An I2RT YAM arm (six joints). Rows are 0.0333 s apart.
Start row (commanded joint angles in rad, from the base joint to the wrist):
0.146, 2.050, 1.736, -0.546, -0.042, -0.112
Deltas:
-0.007, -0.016, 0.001, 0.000, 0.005, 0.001
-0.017, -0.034, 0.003, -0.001, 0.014, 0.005
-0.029, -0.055, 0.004, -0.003, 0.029, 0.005
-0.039, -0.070, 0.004, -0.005, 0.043, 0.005
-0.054, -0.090, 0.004, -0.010, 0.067, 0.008
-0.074, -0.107, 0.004, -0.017, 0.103, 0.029
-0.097, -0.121, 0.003, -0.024, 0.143, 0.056
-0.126, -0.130, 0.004, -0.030, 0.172, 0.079
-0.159, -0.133, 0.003, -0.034, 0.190, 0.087
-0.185, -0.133, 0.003, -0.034, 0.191, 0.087
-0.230, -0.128, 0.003, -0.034, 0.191, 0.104
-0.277, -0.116, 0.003, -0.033, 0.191, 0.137
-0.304, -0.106, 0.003, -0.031, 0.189, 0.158
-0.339, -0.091, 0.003, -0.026, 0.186, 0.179
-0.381, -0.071, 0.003, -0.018, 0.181, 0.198
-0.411, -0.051, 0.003, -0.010, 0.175, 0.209
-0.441, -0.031, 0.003, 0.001, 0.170, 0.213
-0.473, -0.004, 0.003, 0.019, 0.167, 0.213
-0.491, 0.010, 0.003, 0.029, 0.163, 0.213
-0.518, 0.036, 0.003, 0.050, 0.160, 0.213
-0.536, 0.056, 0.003, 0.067, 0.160, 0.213
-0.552, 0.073, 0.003, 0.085, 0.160, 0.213
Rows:
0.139, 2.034, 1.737, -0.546, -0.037, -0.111
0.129, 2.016, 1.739, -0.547, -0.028, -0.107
0.117, 1.995, 1.740, -0.549, -0.013, -0.107
0.107, 1.980, 1.740, -0.551, 0.001, -0.107
0.092, 1.960, 1.740, -0.556, 0.025, -0.104
0.072, 1.943, 1.740, -0.563, 0.061, -0.083
0.049, 1.929, 1.739, -0.570, 0.101, -0.056
0.020, 1.920, 1.740, -0.576, 0.130, -0.033
-0.013, 1.917, 1.739, -0.580, 0.148, -0.025
-0.039, 1.917, 1.739, -0.580, 0.149, -0.025
-0.084, 1.922, 1.739, -0.580, 0.149, -0.008
-0.131, 1.934, 1.739, -0.579, 0.149, 0.025
-0.158, 1.944, 1.739, -0.577, 0.147, 0.046
-0.193, 1.959, 1.739, -0.572, 0.144, 0.067
-0.235, 1.979, 1.739, -0.564, 0.139, 0.086
-0.265, 1.999, 1.739, -0.556, 0.133, 0.097
-0.295, 2.019, 1.739, -0.545, 0.128, 0.101
-0.327, 2.046, 1.739, -0.527, 0.125, 0.101
-0.345, 2.060, 1.739, -0.517, 0.121, 0.101
-0.372, 2.086, 1.739, -0.496, 0.118, 0.101
-0.390, 2.106, 1.739, -0.479, 0.118, 0.101
-0.406, 2.123, 1.739, -0.461, 0.118, 0.101

